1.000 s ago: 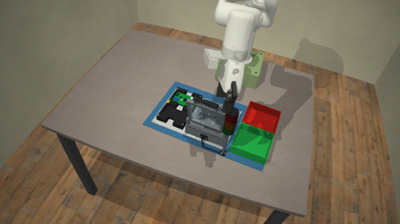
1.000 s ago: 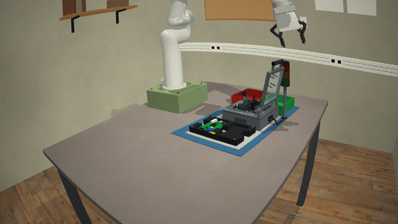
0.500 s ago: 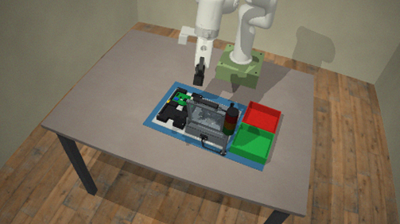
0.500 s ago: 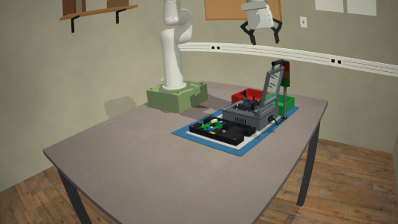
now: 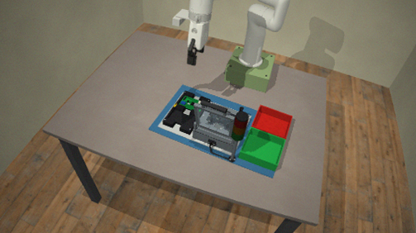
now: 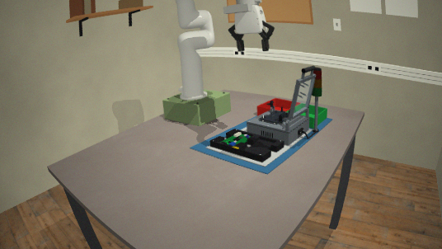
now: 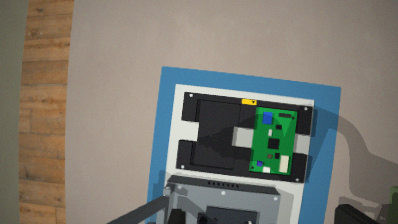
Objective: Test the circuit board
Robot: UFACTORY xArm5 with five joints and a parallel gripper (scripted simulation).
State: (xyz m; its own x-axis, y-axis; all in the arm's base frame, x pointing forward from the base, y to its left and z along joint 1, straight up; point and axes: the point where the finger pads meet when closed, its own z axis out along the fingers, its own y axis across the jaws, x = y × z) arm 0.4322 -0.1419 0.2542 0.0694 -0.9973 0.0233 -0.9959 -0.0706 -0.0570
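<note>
The green circuit board is 32 cm below my hand, 7 cm behind it and 3 cm to the right of it. Also, from my hand: green bin (33 cm to the left, 33 cm below, 5 cm ahead); clear lid (16 cm below, 13 cm to the left, 12 cm ahead); nest (27 cm below, 14 cm to the left).
</note>
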